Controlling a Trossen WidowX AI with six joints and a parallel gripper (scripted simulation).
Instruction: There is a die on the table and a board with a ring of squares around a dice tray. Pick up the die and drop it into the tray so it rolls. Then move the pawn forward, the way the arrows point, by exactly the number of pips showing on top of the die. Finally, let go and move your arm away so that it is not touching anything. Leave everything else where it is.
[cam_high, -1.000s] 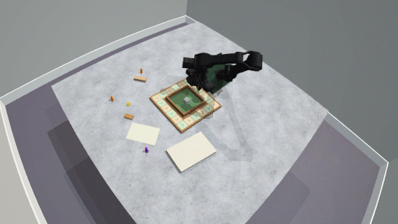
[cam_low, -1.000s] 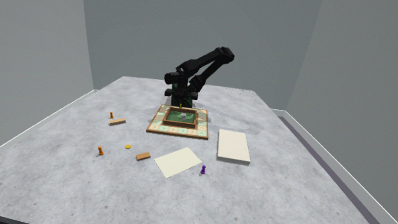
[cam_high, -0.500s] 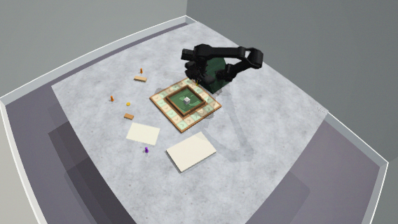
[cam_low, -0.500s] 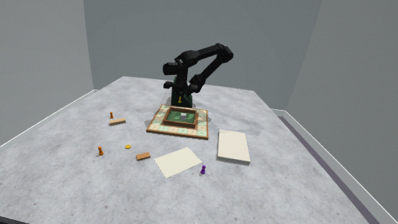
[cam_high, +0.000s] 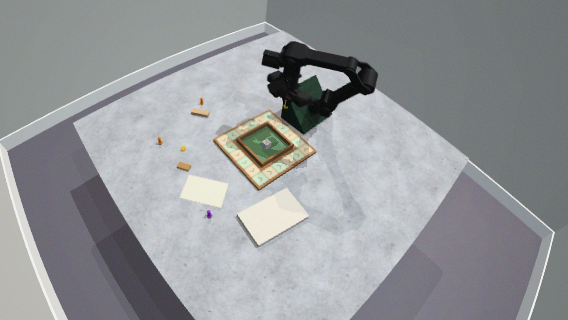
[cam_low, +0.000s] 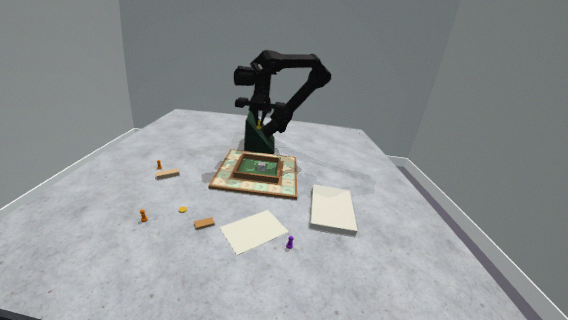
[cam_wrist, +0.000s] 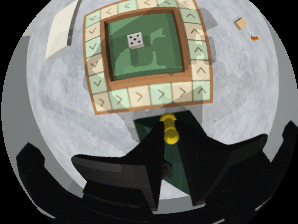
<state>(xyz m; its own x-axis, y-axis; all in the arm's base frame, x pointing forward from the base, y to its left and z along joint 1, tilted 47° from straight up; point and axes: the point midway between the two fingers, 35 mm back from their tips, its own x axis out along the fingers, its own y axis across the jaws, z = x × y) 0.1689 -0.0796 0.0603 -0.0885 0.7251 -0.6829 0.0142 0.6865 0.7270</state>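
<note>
Right now my gripper tip is 110 mm short of the green tray, 30 mm to the right of it and 130 mm above it. The rest, counted from my gripper tip: white die (110 mm ahead, 40 mm to the left, 110 mm below); yellow pawn (10 mm above); cream slab (280 mm ahead, 280 mm to the left, 130 mm below).
</note>
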